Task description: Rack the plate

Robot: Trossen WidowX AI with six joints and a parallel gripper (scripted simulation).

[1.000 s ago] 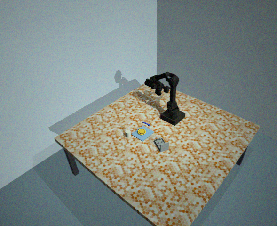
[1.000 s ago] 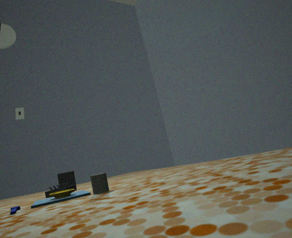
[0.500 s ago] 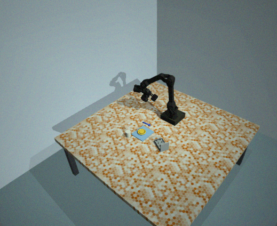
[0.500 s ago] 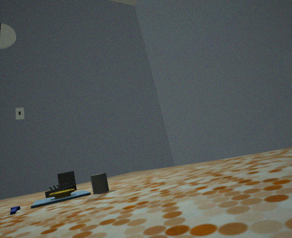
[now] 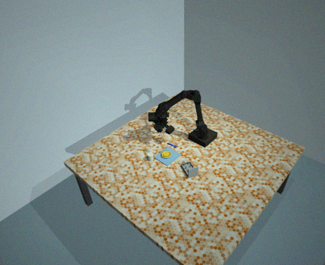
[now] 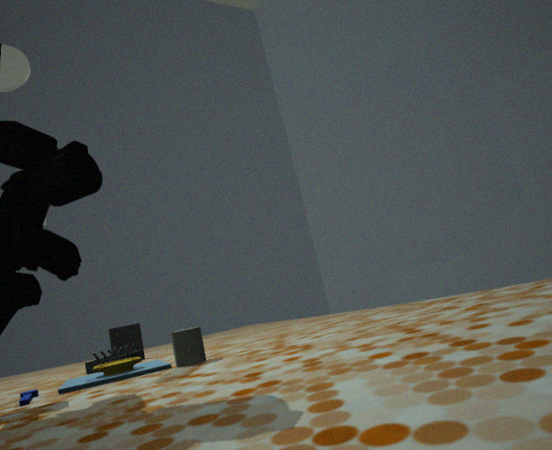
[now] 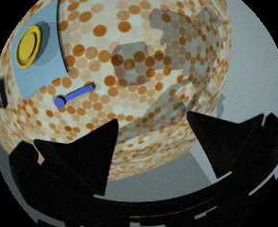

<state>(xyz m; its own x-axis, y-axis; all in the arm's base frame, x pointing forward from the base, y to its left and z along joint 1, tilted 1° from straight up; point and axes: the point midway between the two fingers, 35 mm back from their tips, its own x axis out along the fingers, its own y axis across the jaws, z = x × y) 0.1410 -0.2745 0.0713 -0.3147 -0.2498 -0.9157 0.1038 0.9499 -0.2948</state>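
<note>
My gripper tip is now 16 cm short of the plate, 14 cm to the right of it and 7 cm above it. Also, from my gripper tip: light blue mat 16 cm ahead, 15 cm to the left, 8 cm below; then dish rack 35 cm to the left, 19 cm ahead, 6 cm below; then blue spoon 11 cm to the left, 8 cm below, 4 cm ahead.
</note>
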